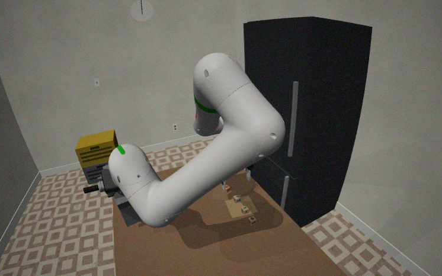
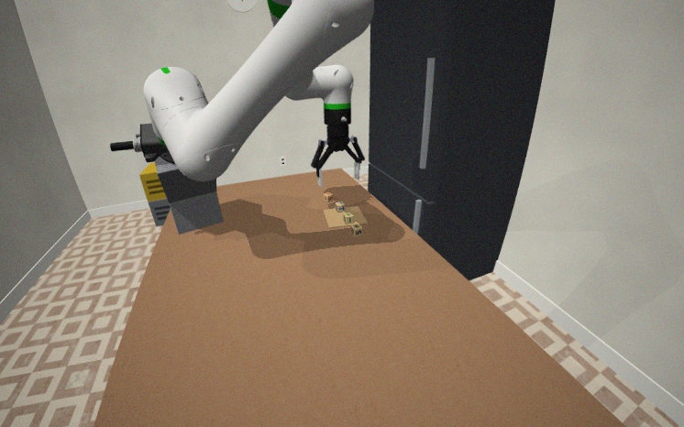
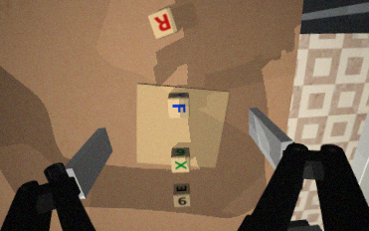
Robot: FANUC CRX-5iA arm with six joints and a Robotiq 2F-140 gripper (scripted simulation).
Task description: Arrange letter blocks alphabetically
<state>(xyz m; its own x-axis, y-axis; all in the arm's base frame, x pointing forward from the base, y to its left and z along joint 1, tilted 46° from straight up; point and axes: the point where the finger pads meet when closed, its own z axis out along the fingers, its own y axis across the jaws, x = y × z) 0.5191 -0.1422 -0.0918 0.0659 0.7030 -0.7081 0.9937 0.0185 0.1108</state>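
Now: the R block 100 mm to the left of my hand and 110 mm below it. Round my hand: F block: 10 mm to the right, 110 mm below; tan mat: 10 mm behind, 50 mm to the right, 130 mm below; X block: 20 mm behind, 100 mm to the right, 110 mm below.
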